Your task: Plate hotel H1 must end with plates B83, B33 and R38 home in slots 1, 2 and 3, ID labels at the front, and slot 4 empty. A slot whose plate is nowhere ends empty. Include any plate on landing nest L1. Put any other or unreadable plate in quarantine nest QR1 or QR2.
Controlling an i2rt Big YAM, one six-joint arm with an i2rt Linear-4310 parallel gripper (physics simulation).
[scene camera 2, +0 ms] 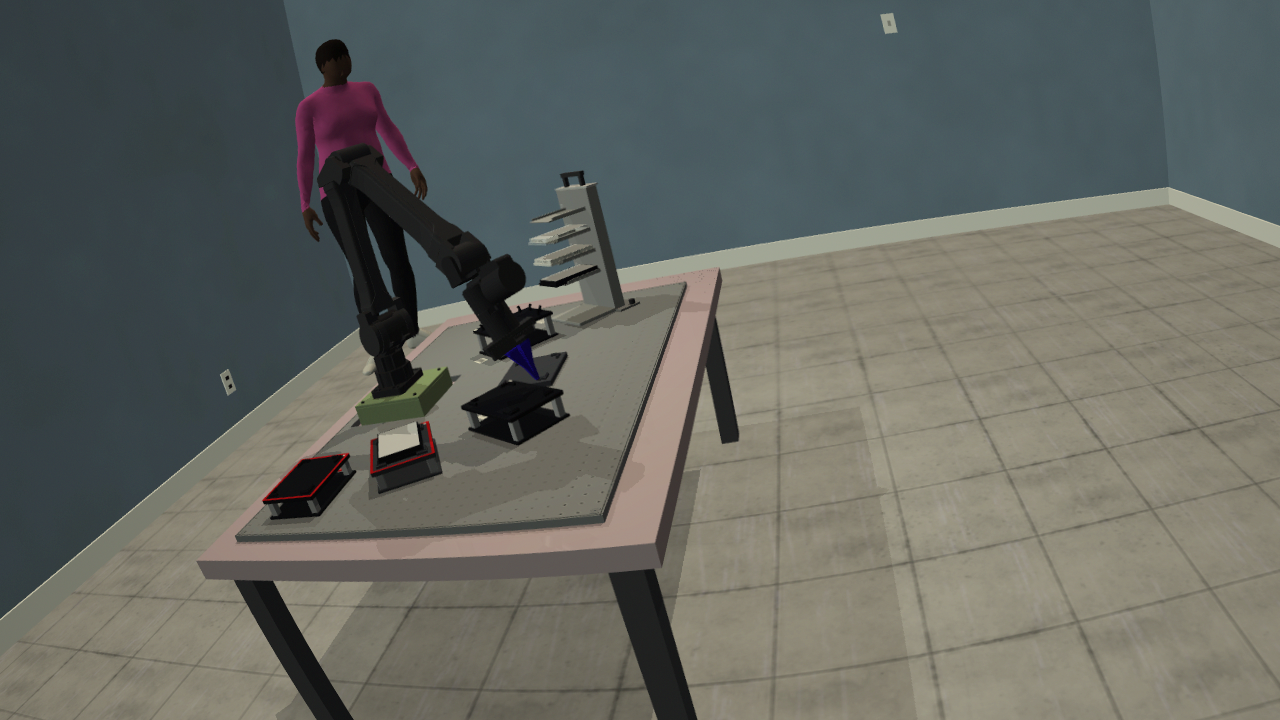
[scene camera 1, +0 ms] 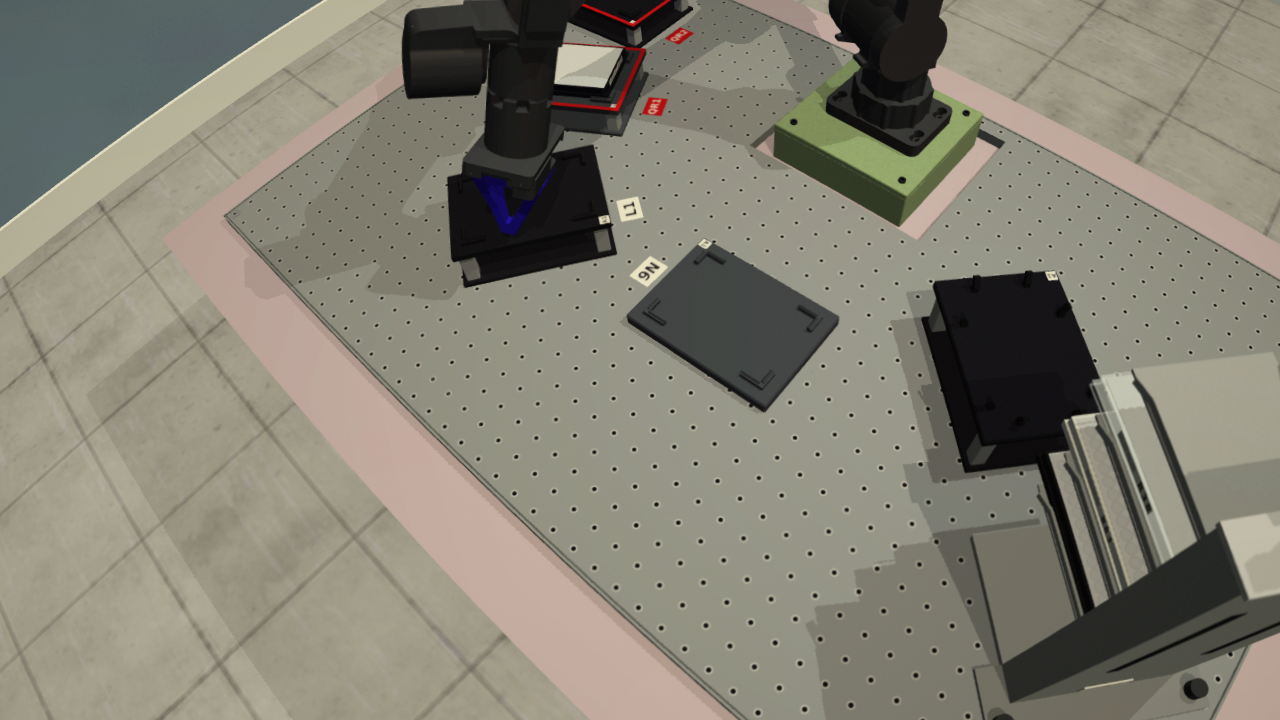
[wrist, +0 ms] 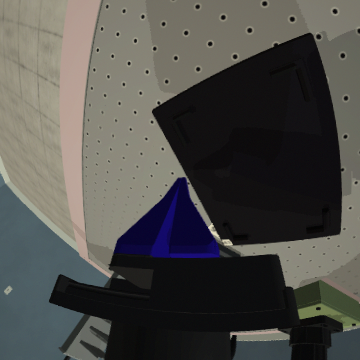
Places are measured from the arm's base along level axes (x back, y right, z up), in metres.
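Where they show: gripper, fingertip midpoint: (scene camera 2: 537,379) (scene camera 1: 508,232) (wrist: 182,182); arm's base, origin of the base link: (scene camera 2: 398,386) (scene camera 1: 887,114) (wrist: 309,324).
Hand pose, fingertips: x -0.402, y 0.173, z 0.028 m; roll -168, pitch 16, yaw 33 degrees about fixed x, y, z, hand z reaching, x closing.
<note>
Things, the pixels of their top centre, and the offset from my fingertips.
- landing nest L1, middle of its top: (wrist: 259,179) (scene camera 1: 523,193) (scene camera 2: 508,395) dx +0.048, dy +0.036, dz -0.008 m
- pale-topped plate with a black base, middle of its top: (scene camera 1: 566,63) (scene camera 2: 398,439) dx +0.226, dy +0.164, dz -0.010 m
- quarantine nest QR1, middle of its top: (scene camera 1: 567,69) (scene camera 2: 399,443) dx +0.226, dy +0.165, dz -0.018 m
- quarantine nest QR2, middle of its top: (scene camera 2: 304,473) dx +0.401, dy +0.252, dz -0.018 m
- dark plate, middle of its top: (scene camera 1: 1123,524) (scene camera 2: 567,272) dx +0.078, dy -0.575, dz +0.054 m
- low dark grey nest marked N6, middle of its top: (scene camera 1: 732,312) (scene camera 2: 530,367) dx +0.090, dy -0.206, dz -0.046 m
My gripper (scene camera 1: 510,230) (scene camera 2: 537,377) (wrist: 182,182) is shut with nothing between its blue fingers. It points down over landing nest L1 (scene camera 1: 577,189) (scene camera 2: 497,402) (wrist: 280,150), near its edge in the wrist view. No plate shows on L1. A pale-topped plate with a black base (scene camera 1: 586,66) (scene camera 2: 399,439) lies on quarantine nest QR1 (scene camera 1: 636,78) (scene camera 2: 409,474). No plate shows on the visible part of quarantine nest QR2 (scene camera 1: 631,23) (scene camera 2: 308,479). Plate hotel H1 (scene camera 1: 1136,617) (scene camera 2: 603,241) holds a dark plate (scene camera 2: 570,275) low down and paler plates on shelves above. Their ID labels are unreadable.
A low dark grey nest marked N6 (scene camera 1: 733,326) (scene camera 2: 552,368) lies between L1 and the hotel. A raised black stand with pegs (scene camera 1: 1020,358) stands beside the hotel. The arm's green base block (scene camera 1: 859,174) (scene camera 2: 402,404) is beside the nests. A person (scene camera 2: 344,116) stands behind the table.
</note>
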